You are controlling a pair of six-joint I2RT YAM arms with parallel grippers.
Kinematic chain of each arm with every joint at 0, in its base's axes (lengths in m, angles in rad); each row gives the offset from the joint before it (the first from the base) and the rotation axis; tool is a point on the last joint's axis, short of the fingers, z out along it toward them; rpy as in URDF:
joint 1: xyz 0 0 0.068 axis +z
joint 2: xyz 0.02 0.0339 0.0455 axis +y
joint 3: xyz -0.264 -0.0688 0 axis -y
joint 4: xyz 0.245 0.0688 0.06 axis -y
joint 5: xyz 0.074 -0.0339 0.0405 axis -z
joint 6: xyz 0.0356 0 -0.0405 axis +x
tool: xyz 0 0 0 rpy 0 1.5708 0
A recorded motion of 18 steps. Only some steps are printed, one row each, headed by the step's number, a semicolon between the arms.
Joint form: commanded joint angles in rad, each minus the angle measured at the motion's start. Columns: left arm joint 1, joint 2, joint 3, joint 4, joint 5, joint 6; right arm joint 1, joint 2, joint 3, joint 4, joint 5, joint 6.
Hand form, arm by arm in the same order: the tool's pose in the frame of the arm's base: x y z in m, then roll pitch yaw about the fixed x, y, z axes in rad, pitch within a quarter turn. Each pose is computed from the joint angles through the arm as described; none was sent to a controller.
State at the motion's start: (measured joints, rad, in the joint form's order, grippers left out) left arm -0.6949 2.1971 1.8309 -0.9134 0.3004 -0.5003; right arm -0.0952 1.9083 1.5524 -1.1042 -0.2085 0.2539
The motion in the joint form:
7: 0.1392 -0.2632 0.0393 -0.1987 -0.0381 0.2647; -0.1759 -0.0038 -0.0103 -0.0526 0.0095 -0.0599
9: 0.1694 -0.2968 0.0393 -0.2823 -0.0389 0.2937; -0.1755 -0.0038 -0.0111 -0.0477 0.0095 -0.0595
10: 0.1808 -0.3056 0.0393 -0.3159 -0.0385 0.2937; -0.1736 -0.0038 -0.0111 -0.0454 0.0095 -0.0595
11: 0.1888 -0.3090 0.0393 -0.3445 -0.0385 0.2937; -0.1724 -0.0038 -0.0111 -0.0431 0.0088 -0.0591
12: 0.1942 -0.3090 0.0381 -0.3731 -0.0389 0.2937; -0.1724 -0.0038 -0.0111 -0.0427 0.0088 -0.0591
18: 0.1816 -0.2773 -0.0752 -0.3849 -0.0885 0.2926; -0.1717 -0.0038 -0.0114 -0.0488 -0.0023 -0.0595
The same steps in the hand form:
7: 0.3382 -0.2209 0.3045 -2.7944 0.3239 2.8260; 0.3511 -0.0903 0.2234 2.9365 0.0125 2.6804
9: 0.3317 -0.2030 0.3139 -2.8154 0.2849 2.8241; 0.3515 -0.0903 0.2233 2.9357 0.0165 2.6804
10: 0.3294 -0.1966 0.3159 -2.8203 0.2606 2.8340; 0.3519 -0.0896 0.2233 2.9353 0.0187 2.6822
11: 0.3278 -0.1922 0.3162 -2.8257 0.2359 2.8407; 0.3523 -0.0893 0.2233 2.9341 0.0208 2.6831
12: 0.3262 -0.1890 0.3150 -2.8322 0.2068 2.8448; 0.3523 -0.0893 0.2233 2.9341 0.0212 2.6831
18: 0.3217 -0.1900 0.2726 -2.9122 0.0628 2.8317; 0.3518 -0.0885 0.2233 2.9244 0.0129 2.6846

